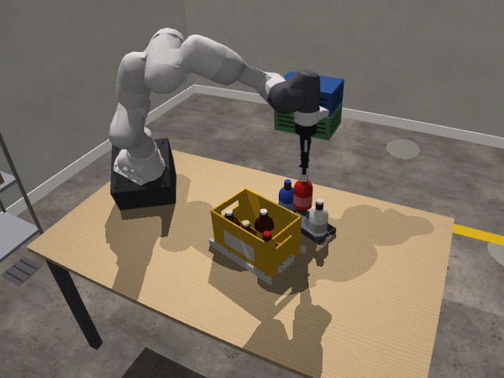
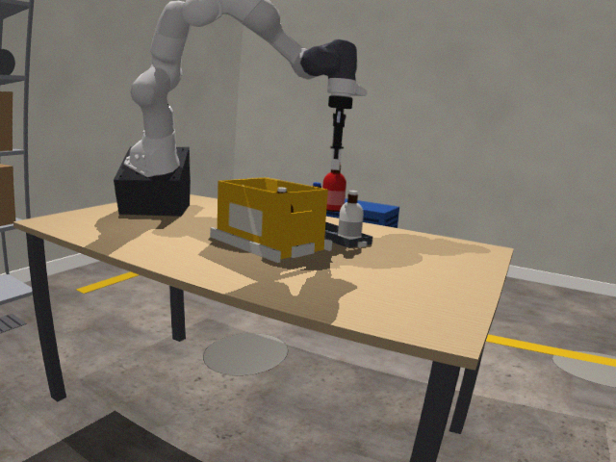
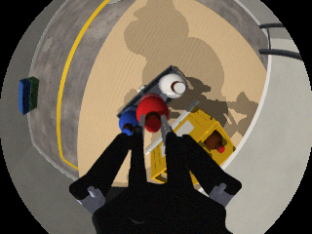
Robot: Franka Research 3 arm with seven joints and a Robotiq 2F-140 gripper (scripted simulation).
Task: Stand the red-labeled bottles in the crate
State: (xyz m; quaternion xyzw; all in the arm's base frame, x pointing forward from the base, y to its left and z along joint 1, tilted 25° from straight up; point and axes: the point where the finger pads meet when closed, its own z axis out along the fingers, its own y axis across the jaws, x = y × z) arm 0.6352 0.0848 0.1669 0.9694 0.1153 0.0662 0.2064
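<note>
Now: hand 8 cm above the red-labeled bottle. Also, from my hand: blue-labeled bottle (17 cm below, 7 cm behind, 5 cm to the left); then white-labeled bottle (17 cm below, 7 cm ahead, 5 cm to the right); then yellow crate (19 cm to the right, 17 cm below, 14 cm behind).
</note>
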